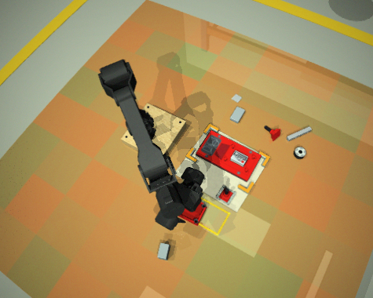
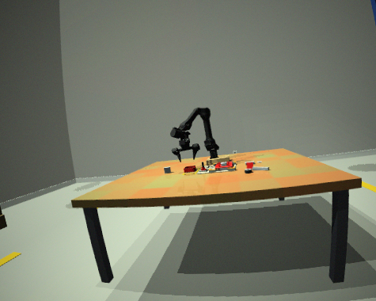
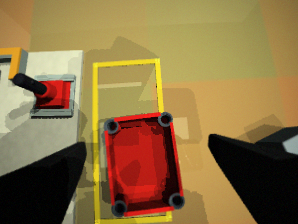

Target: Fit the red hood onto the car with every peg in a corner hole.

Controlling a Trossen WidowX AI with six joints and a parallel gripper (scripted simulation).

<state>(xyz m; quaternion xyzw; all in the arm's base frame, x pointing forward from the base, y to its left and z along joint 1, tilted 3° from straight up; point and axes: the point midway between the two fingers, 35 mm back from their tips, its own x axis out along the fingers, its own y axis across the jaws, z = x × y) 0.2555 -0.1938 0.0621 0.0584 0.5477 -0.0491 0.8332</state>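
The red hood is 60 mm below my gripper tip, 20 mm behind it and 10 mm to the left of it. The rest, counted from my gripper tip: grey engine block: 240 mm to the left, 70 mm ahead, 50 mm below; silver wheel: 340 mm to the left, 270 mm ahead, 60 mm below.
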